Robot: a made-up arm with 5 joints.
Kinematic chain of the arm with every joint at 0, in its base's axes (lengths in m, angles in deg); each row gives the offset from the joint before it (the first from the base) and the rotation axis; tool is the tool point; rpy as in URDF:
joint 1: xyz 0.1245 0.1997 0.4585 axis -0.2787 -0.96 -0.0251
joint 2: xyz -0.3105 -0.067 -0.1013 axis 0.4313 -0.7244 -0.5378
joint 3: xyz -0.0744 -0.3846 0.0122 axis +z
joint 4: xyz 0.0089 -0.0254 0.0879 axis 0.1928 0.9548 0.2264
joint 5: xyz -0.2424 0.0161 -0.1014 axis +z
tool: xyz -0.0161 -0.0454 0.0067 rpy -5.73 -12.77 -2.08
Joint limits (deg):
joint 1: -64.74..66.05
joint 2: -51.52..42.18
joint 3: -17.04..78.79
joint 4: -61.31..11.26
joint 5: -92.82..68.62
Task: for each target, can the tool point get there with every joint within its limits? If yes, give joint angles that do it. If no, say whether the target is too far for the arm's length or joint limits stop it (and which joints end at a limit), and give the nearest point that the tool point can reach.
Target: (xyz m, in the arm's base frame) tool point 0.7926 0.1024 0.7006
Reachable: no: joint limits stop it (at a limit: joint 1, joint 2, joint 3, joint 4, joint 5) | nearest point 0.1050 -0.2932 0.7686 | short by 0.796 m
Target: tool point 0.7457 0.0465 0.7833
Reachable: no: joint limits stop it (at a limit: joint 1, joint 2, joint 3, joint 4, joint 5) | nearest point 0.1050 -0.2932 0.7686 | short by 0.725 m
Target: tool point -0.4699 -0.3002 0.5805
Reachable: yes | joints -47.39 2.21 7.47 -34.03 -17.51
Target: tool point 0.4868 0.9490 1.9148
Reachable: no: too far | nearest point 0.0227 -0.2698 0.7881 | short by 1.723 m
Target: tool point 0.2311 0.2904 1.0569
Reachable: no: joint limits stop it (at a limit: joint 2, joint 3, joint 4, joint 5) | nearest point 0.0332 -0.2728 0.7869 | short by 0.655 m
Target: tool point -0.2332 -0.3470 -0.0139
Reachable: yes | joints 31.13 12.16 17.55 -35.35 -18.94
